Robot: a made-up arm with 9 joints. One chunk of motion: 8 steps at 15 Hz.
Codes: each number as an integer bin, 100 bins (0 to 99) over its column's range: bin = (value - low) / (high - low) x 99, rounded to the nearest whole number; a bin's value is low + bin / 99 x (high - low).
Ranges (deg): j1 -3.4..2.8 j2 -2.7..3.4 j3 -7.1..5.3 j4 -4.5..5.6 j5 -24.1..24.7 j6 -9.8..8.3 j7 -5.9..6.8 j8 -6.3..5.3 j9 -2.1..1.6
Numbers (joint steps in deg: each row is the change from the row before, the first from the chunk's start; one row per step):
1: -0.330 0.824 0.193 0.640 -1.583 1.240 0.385 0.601 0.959
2: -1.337 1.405 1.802 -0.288 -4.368 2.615 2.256 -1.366 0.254
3: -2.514 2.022 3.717 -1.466 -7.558 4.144 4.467 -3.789 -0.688
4: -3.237 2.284 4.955 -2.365 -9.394 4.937 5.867 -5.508 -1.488
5: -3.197 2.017 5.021 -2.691 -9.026 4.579 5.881 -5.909 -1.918
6: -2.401 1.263 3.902 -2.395 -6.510 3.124 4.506 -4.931 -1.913
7: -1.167 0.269 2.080 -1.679 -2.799 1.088 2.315 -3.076 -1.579
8: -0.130 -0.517 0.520 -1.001 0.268 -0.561 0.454 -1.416 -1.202
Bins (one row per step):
1: 49 57 58 50 46 60 49 59 82
2: 33 67 71 41 40 68 64 42 63
3: 14 77 86 30 34 76 81 21 38
4: 3 81 96 21 30 81 92 7 16
5: 3 77 97 18 31 79 92 3 5
6: 16 64 88 21 36 71 81 12 5
7: 36 48 73 28 43 60 64 28 14
8: 52 35 61 34 49 51 50 42 24

